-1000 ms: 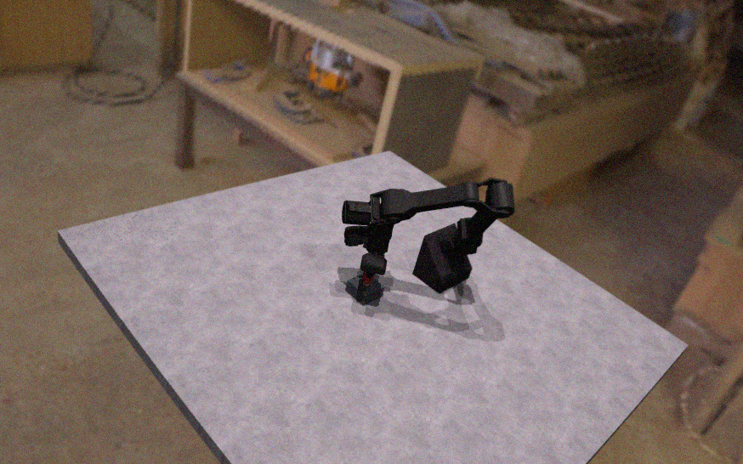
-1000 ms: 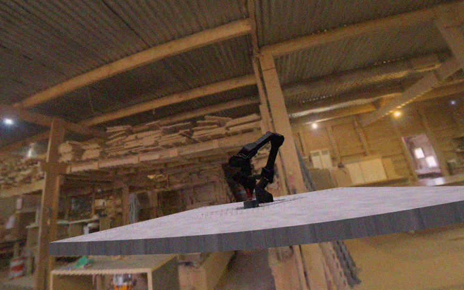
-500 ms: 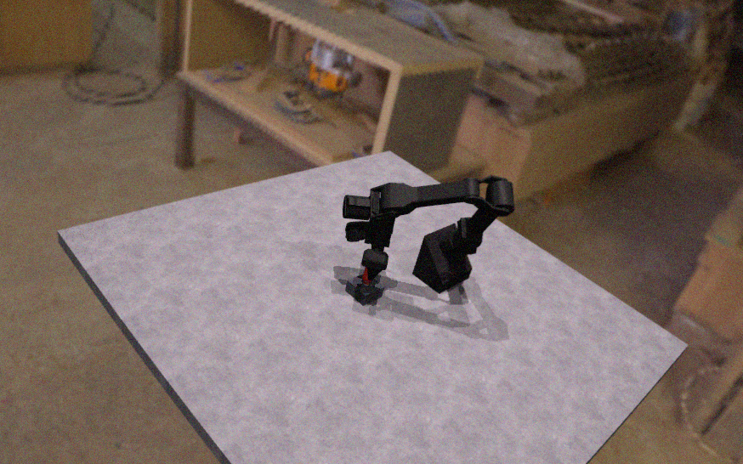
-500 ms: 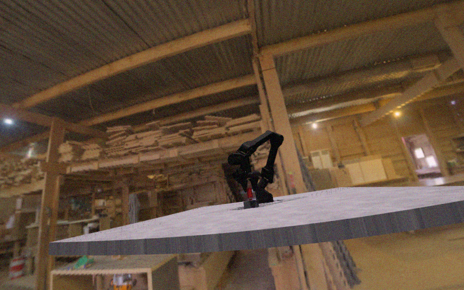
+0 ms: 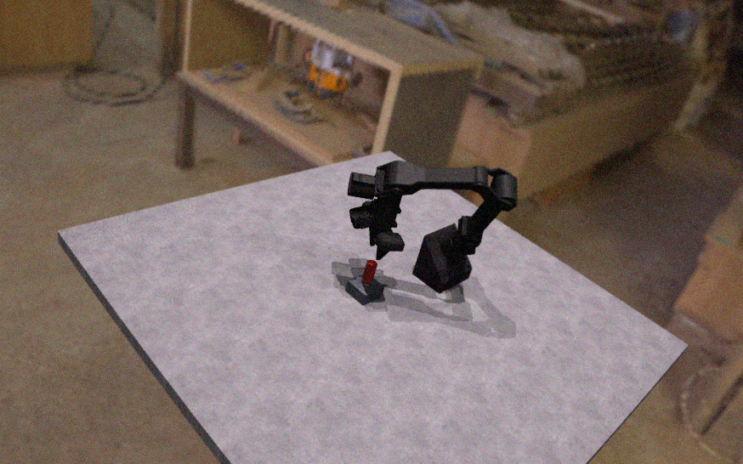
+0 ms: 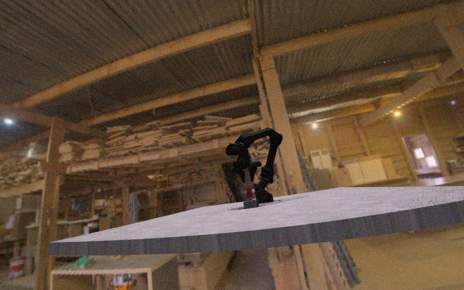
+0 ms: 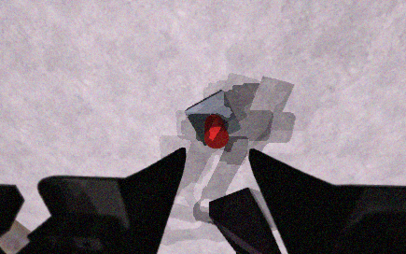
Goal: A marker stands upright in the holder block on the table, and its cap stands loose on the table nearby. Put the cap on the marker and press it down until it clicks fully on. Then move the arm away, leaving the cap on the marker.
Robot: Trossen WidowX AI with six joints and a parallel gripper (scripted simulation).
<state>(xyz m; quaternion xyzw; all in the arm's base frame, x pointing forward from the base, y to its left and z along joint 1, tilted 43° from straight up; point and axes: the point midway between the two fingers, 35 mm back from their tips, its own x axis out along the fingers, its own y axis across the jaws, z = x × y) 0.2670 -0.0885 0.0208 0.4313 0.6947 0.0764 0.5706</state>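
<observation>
Right now the red cap is 60 mm below my gripper tip.
</observation>
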